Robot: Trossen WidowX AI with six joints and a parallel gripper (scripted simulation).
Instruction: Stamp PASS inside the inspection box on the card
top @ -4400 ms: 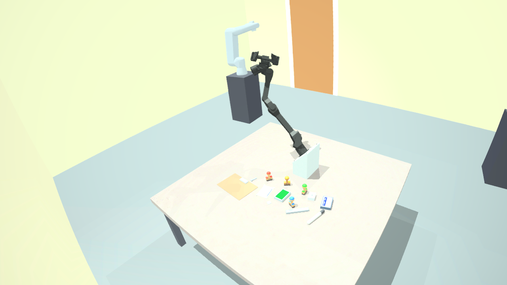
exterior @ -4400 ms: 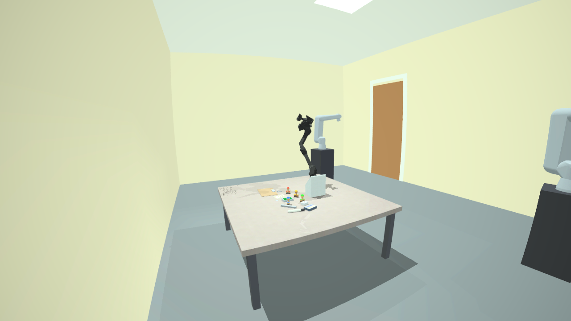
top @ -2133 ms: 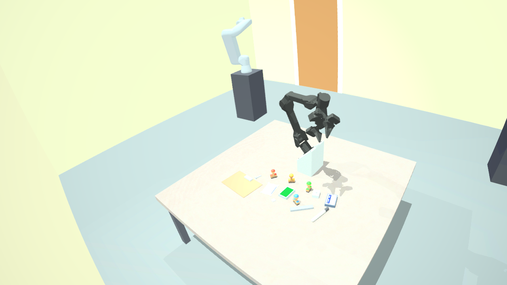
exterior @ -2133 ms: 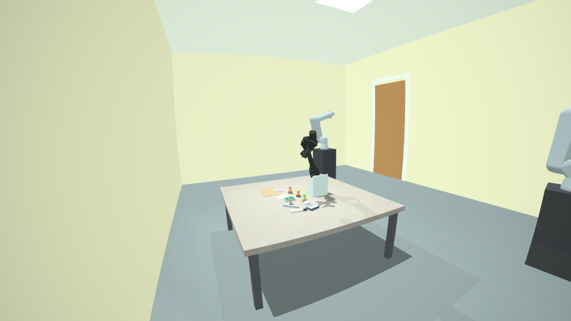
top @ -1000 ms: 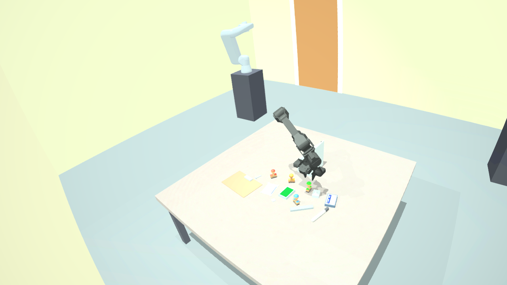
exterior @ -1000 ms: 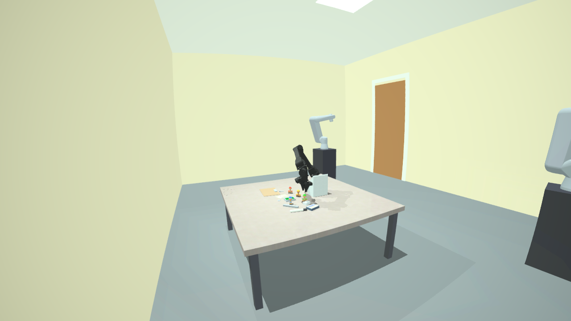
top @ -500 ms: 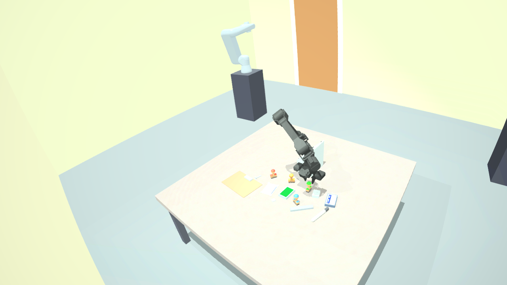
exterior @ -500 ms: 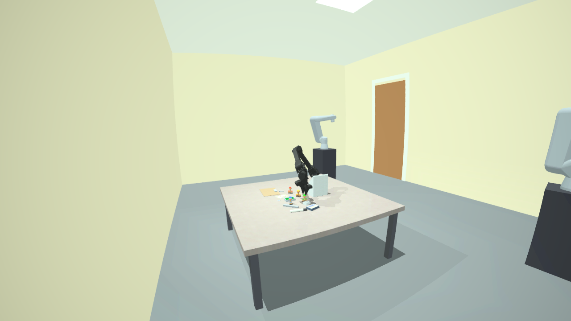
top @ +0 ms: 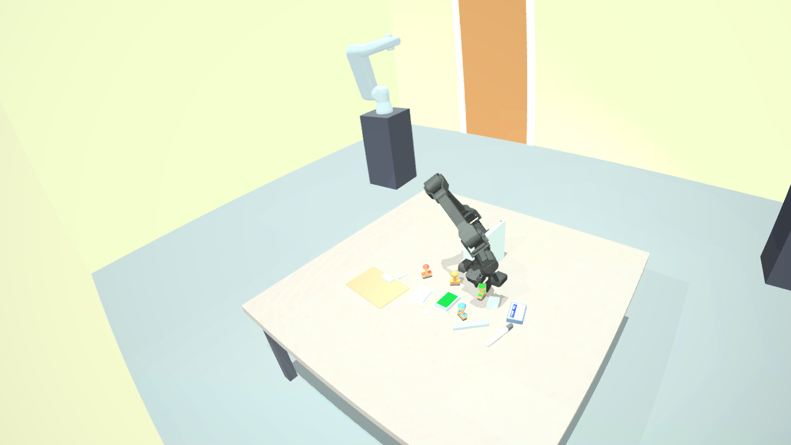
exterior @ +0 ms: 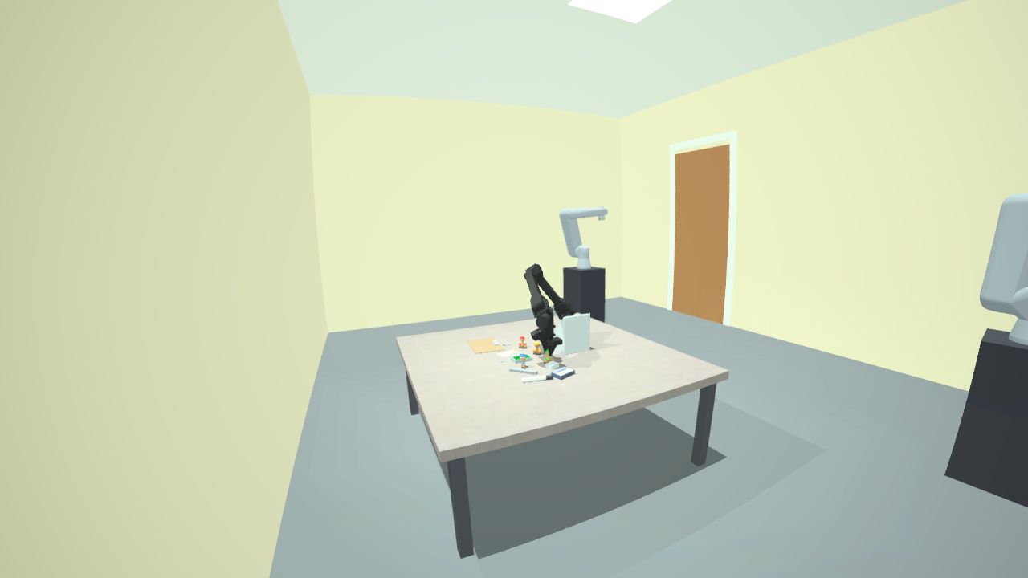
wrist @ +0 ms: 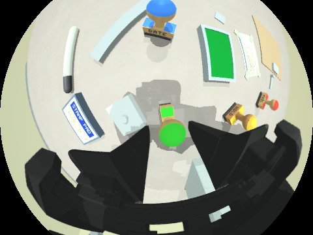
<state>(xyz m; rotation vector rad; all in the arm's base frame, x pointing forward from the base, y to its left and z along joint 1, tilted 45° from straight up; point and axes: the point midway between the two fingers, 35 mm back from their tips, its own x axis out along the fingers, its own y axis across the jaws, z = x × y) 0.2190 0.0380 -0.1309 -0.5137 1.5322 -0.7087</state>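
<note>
Right now the green-knobbed stamp is 20 mm below my gripper tip. Round my gripper tip: orange-knobbed stamp: 20 mm behind, 130 mm to the right, 20 mm below; blue-knobbed stamp: 130 mm ahead, 10 mm to the right, 20 mm below; green ink pad: 90 mm ahead, 100 mm to the right, 40 mm below.
</note>
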